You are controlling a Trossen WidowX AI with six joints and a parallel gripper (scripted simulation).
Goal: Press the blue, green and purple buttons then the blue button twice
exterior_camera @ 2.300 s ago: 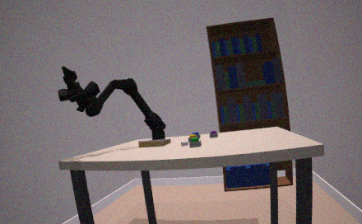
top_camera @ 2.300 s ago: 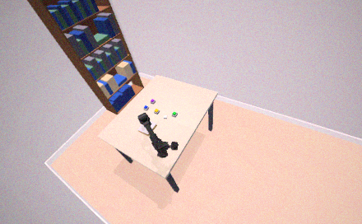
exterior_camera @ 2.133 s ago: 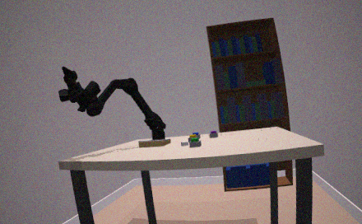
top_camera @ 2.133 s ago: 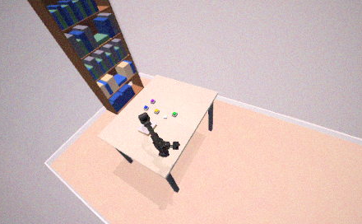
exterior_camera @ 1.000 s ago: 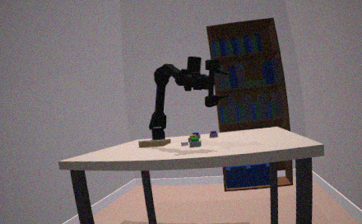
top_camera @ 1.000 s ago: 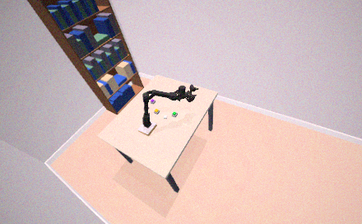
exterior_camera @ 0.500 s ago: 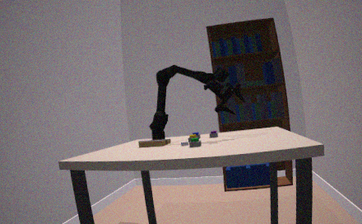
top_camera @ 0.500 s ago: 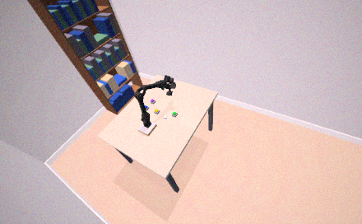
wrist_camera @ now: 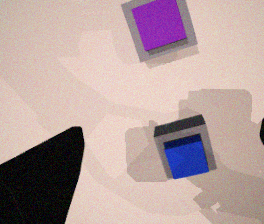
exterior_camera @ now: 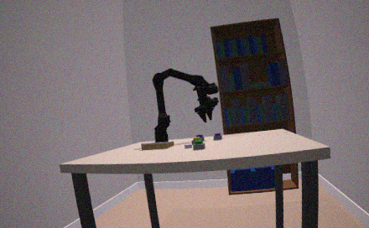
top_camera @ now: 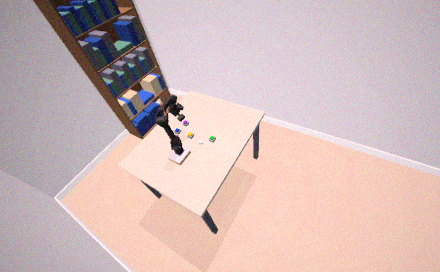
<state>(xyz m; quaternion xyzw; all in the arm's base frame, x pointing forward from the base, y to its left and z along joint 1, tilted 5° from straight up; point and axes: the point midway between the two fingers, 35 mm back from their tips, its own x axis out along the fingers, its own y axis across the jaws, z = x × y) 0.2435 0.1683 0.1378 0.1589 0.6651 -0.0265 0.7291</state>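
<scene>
The blue button lies 70 mm behind my gripper tip and 90 mm below it. Round my gripper tip: purple button 50 mm ahead, 10 mm to the right, 90 mm below; then small white block 70 mm behind, 280 mm to the right, 110 mm below; then green button 350 mm to the right, 90 mm below.
</scene>
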